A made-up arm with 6 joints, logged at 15 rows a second.
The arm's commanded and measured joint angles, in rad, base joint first. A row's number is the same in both.
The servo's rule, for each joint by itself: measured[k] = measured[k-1] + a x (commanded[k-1-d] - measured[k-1]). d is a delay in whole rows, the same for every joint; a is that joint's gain. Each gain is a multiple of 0.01, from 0.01 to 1. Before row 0 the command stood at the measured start. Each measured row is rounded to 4 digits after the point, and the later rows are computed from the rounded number. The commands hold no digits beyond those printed.
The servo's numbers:
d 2
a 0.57 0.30 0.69 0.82 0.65 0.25
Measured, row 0:
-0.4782 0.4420 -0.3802 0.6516 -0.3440 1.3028
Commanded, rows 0 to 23:
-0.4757 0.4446 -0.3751 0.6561 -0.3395 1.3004
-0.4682 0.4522 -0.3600 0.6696 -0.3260 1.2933
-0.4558 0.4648 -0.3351 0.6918 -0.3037 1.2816
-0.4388 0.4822 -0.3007 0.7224 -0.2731 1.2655
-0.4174 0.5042 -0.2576 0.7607 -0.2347 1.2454
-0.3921 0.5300 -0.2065 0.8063 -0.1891 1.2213
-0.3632 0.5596 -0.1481 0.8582 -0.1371 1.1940
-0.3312 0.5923 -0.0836 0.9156 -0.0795 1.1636
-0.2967 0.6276 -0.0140 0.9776 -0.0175 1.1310
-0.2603 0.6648 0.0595 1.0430 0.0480 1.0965
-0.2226 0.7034 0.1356 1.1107 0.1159 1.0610
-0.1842 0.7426 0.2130 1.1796 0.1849 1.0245
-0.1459 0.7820 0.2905 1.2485 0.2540 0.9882
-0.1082 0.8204 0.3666 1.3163 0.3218 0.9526
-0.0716 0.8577 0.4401 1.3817 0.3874 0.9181
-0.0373 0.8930 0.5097 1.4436 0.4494 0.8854
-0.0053 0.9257 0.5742 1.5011 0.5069 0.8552
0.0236 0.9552 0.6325 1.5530 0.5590 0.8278
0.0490 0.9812 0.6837 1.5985 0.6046 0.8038
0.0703 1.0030 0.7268 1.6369 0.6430 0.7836
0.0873 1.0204 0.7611 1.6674 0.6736 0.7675
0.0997 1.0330 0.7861 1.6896 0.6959 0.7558
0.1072 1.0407 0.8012 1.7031 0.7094 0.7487
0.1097 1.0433 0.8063 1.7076 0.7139 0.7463
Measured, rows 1 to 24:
-0.4782 0.4420 -0.3802 0.6516 -0.3440 1.3028
-0.4782 0.4420 -0.3802 0.6516 -0.3440 1.3028
-0.4768 0.4428 -0.3767 0.6553 -0.3411 1.3022
-0.4719 0.4456 -0.3652 0.6670 -0.3313 1.3000
-0.4627 0.4514 -0.3444 0.6873 -0.3134 1.2954
-0.4491 0.4606 -0.3142 0.7161 -0.2872 1.2879
-0.4310 0.4737 -0.2751 0.7527 -0.2531 1.2773
-0.4088 0.4906 -0.2278 0.7967 -0.2115 1.2633
-0.3828 0.5113 -0.1728 0.8471 -0.1631 1.2460
-0.3534 0.5356 -0.1113 0.9033 -0.1088 1.2254
-0.3211 0.5632 -0.0442 0.9642 -0.0495 1.2018
-0.2864 0.5937 0.0274 1.0288 0.0139 1.1755
-0.2500 0.6266 0.1021 1.0960 0.0802 1.1469
-0.2125 0.6614 0.1786 1.1646 0.1483 1.1163
-0.1745 0.6976 0.2558 1.2334 0.2170 1.0843
-0.1367 0.7344 0.3323 1.3014 0.2851 1.0514
-0.0996 0.7714 0.4067 1.3672 0.3516 1.0181
-0.0641 0.8079 0.4778 1.4298 0.4152 0.9849
-0.0306 0.8432 0.5443 1.4883 0.4748 0.9525
0.0003 0.8768 0.6052 1.5414 0.5295 0.9213
0.0281 0.9081 0.6594 1.5882 0.5783 0.8919
0.0522 0.9366 0.7059 1.6281 0.6204 0.8648
0.0722 0.9617 0.7440 1.6603 0.6550 0.8405
0.0879 0.9831 0.7730 1.6843 0.6816 0.8193

